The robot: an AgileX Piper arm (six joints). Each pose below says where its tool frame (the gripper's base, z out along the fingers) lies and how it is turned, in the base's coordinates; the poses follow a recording.
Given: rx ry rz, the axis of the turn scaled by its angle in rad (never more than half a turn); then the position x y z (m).
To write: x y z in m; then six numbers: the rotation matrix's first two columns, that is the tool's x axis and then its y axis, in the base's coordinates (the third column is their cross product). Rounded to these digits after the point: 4 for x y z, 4 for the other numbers.
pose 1, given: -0.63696 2.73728 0.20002 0.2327 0.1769 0.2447
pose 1, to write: 0.2327 0.1769 0.2447 -0.8484 -0.4052 -0.3406 -0.4504 0.8906 0.0624
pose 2, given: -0.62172 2.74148 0.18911 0.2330 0.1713 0.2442
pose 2, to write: 0.2330 0.1713 0.2442 -0.8531 -0.3969 -0.3388 -0.4396 0.8964 0.0569
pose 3, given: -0.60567 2.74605 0.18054 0.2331 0.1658 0.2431
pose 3, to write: 0.2331 0.1658 0.2431 -0.8580 -0.3877 -0.3368 -0.4284 0.9020 0.0533
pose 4, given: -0.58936 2.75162 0.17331 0.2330 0.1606 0.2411
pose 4, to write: 0.2330 0.1606 0.2411 -0.8634 -0.3781 -0.3341 -0.4170 0.9075 0.0507
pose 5, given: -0.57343 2.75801 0.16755 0.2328 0.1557 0.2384
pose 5, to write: 0.2328 0.1557 0.2384 -0.8689 -0.3685 -0.3306 -0.4058 0.9126 0.0493
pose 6, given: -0.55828 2.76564 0.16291 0.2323 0.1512 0.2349
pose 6, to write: 0.2323 0.1512 0.2349 -0.8745 -0.3592 -0.3258 -0.3950 0.9174 0.0487
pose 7, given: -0.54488 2.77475 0.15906 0.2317 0.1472 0.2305
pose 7, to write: 0.2317 0.1472 0.2305 -0.8803 -0.3509 -0.3194 -0.3851 0.9216 0.0489
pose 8, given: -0.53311 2.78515 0.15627 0.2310 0.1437 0.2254
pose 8, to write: 0.2310 0.1437 0.2254 -0.8860 -0.3435 -0.3115 -0.3762 0.9252 0.0497
